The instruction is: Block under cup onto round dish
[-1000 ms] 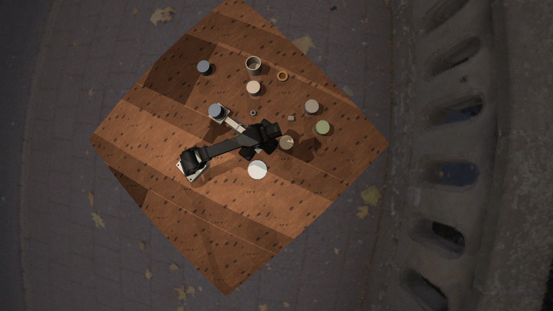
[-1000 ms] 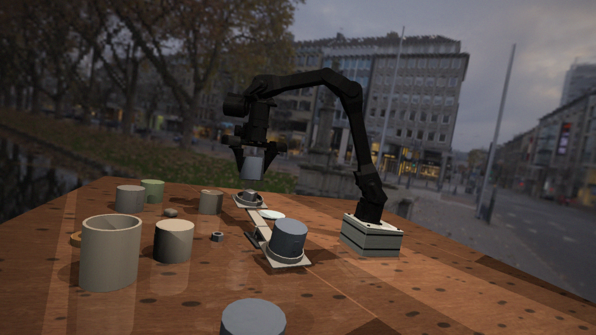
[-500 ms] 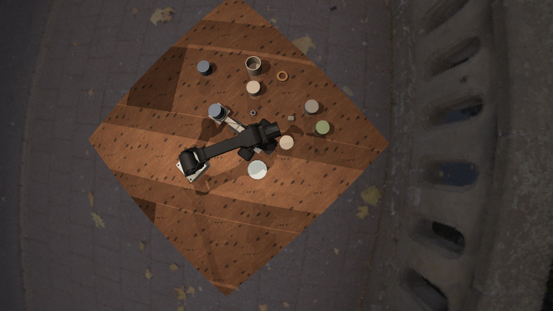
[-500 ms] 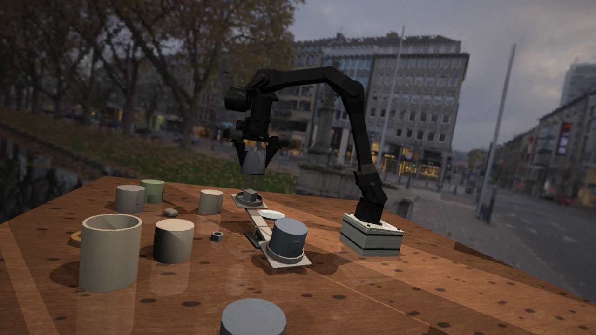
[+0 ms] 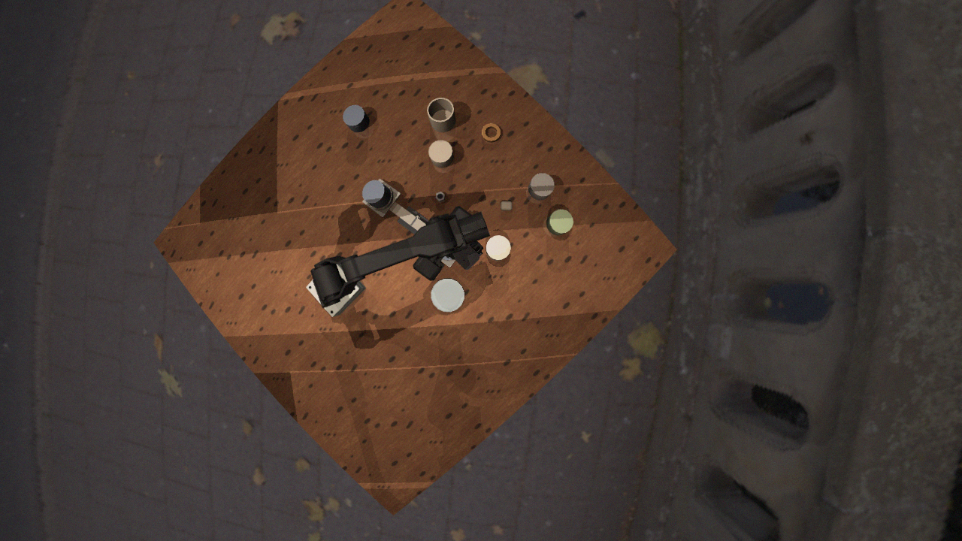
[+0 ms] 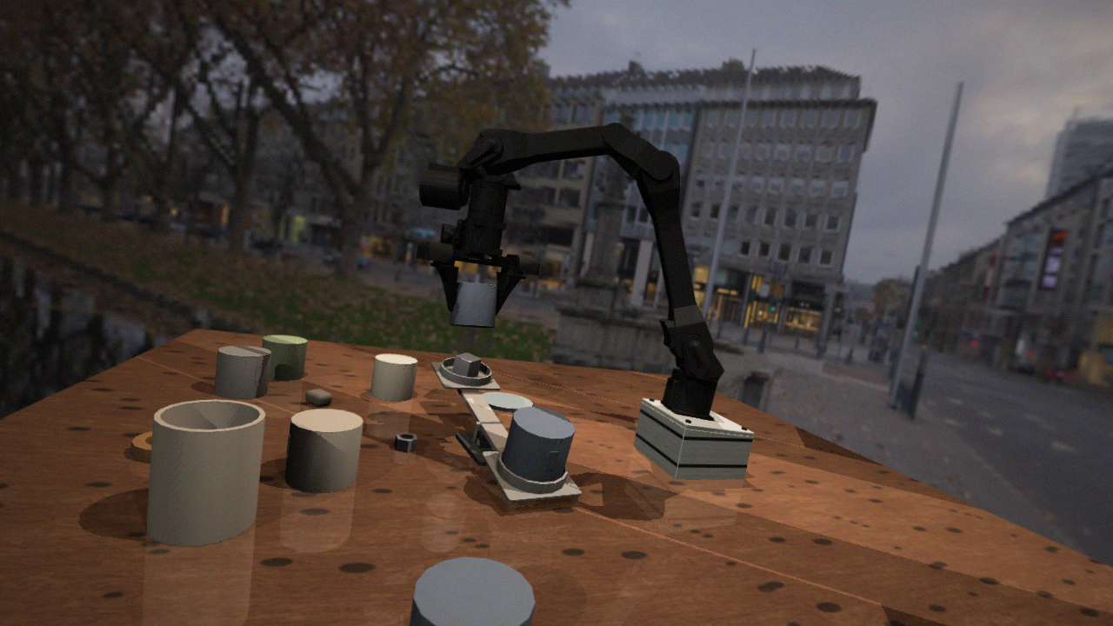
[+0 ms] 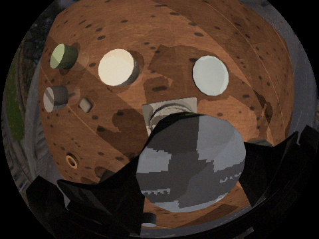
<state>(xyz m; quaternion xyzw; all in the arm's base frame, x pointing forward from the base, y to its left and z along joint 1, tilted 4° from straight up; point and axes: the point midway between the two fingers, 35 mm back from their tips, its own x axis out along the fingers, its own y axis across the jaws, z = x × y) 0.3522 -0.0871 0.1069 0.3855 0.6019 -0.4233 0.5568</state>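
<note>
Right now my gripper tip is 20 mm to the left of the blue-grey cup, 10 mm below it and 10 mm short of it. Also, from my gripper tip: round pale dish: 170 mm below, 110 mm to the right, 80 mm behind; then balance: 130 mm to the left, 130 mm below, 40 mm behind; then grey block: 80 mm below, 10 mm to the left.
</note>
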